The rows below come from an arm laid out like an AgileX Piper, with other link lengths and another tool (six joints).
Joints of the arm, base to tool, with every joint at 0 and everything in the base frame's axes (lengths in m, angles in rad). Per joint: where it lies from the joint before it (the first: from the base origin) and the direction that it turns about. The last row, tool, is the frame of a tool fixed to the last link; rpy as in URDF.
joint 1: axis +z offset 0 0 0.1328
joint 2: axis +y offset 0 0 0
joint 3: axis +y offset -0.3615 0 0.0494
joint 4: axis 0.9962 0 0.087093 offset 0.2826 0 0.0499
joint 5: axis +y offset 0 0 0
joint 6: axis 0.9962 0 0.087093 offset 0.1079 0 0.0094
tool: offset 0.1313 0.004 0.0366 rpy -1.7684 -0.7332 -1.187
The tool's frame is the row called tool.
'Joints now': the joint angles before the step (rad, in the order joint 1, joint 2, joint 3, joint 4, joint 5, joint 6). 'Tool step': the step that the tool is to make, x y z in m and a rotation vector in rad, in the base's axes. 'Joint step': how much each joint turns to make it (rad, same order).
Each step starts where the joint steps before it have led.
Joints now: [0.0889 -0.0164 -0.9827 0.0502 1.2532 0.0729]
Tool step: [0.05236 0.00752 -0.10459 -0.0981 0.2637 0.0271]
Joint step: [0.0001 0.0000 0.2690 0.0036 0.0065 -0.0796]
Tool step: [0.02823 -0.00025 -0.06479 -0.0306 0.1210 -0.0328]
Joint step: [-0.0443 0.0009 0.1880 0.0004 -0.0648 -0.0286]
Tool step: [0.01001 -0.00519 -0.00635 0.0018 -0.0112 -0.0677]
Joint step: [-0.0653 0.0008 0.0406 0.0000 -0.0526 0.0000]
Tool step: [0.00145 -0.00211 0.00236 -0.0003 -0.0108 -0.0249]
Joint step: [-0.0246 -0.0001 0.0000 0.0000 -0.0107 -0.0003]
